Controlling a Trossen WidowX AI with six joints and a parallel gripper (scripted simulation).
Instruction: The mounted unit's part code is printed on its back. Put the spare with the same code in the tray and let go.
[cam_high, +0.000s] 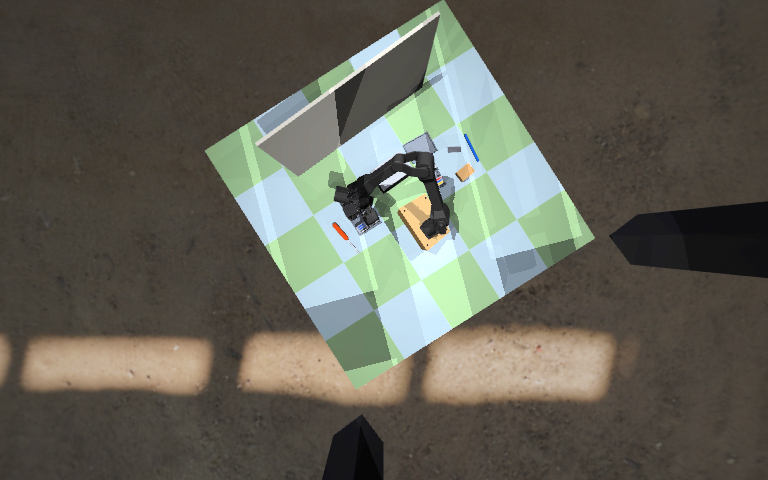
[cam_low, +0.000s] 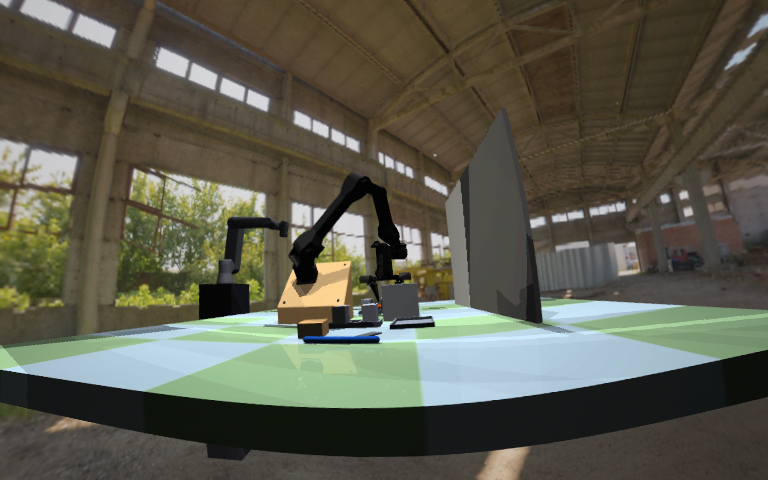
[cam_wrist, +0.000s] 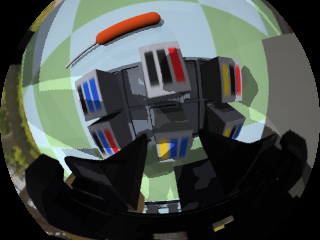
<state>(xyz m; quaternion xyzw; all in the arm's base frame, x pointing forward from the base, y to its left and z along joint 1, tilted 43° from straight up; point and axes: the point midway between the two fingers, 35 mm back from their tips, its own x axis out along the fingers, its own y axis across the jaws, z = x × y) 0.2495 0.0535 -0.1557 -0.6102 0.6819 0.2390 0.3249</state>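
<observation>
Now: the yellow-and-blue striped spare right at my gripper tip. The rest, counted from my gripper tip: tall grey panel (290 mm ahead, 190 mm to the right, 180 mm above); dark flat tray (60 mm ahead, 360 mm to the right, 40 mm below); grey mounted unit (40 mm ahead, 170 mm to the right, 10 mm above).
</observation>
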